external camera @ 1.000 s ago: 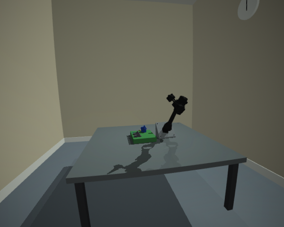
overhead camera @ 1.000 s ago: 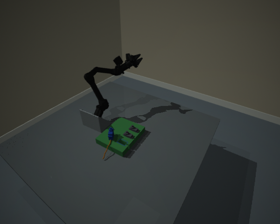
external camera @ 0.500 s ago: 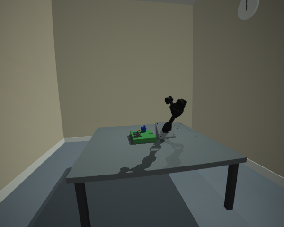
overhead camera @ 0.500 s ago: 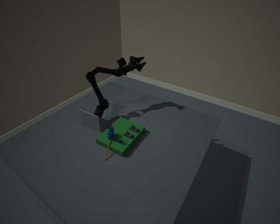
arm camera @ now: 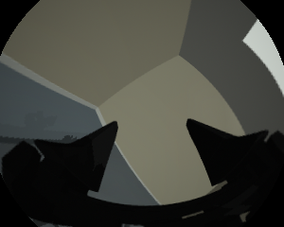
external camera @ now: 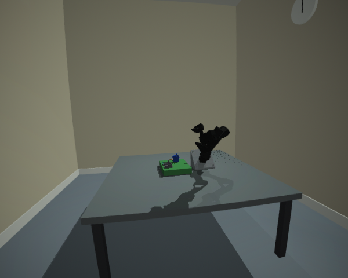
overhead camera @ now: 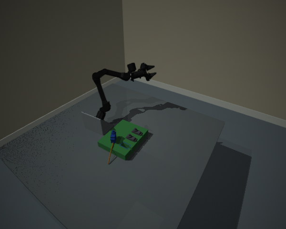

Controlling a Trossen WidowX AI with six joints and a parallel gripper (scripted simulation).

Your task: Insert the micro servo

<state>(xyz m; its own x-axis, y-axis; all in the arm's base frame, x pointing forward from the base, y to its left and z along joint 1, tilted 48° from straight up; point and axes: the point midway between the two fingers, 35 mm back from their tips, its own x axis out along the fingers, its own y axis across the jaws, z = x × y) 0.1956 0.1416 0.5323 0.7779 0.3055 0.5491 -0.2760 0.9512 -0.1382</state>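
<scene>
My gripper tip is 50 mm short of the green deck, 510 mm to the left of it and 350 mm above it.
</scene>
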